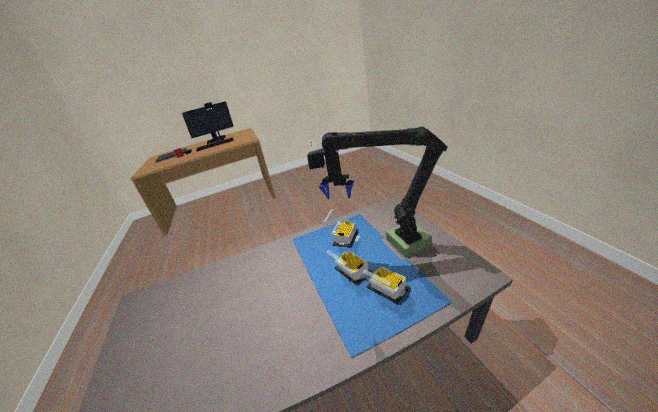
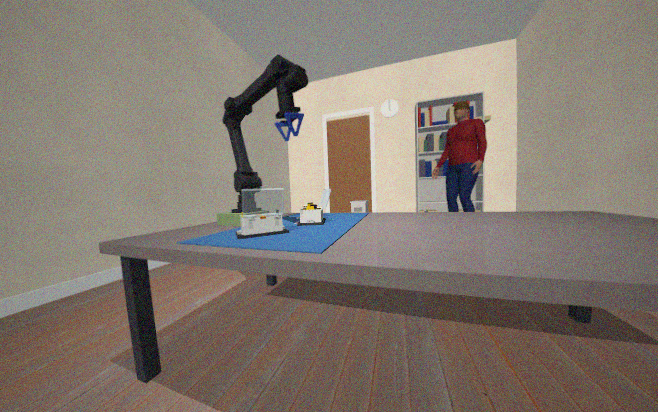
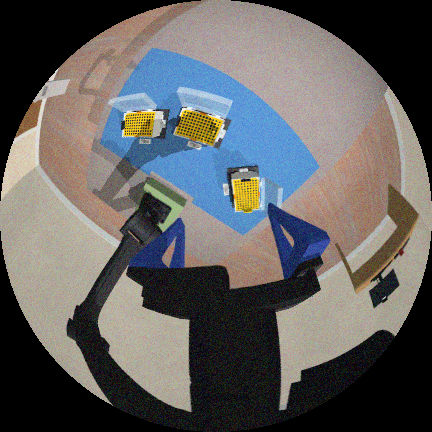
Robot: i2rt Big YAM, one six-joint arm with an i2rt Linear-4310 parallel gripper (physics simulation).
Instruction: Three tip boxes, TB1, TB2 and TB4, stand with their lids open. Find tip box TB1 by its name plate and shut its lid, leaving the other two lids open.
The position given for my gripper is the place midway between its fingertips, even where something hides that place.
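Note:
Image 3 shows me a tip box TB1 (image 3: 191, 124) and a tip box TB2 (image 3: 246, 190), and my gripper (image 3: 224, 214) is in it too. My gripper (image 2: 291, 138) can also be seen in image 2.

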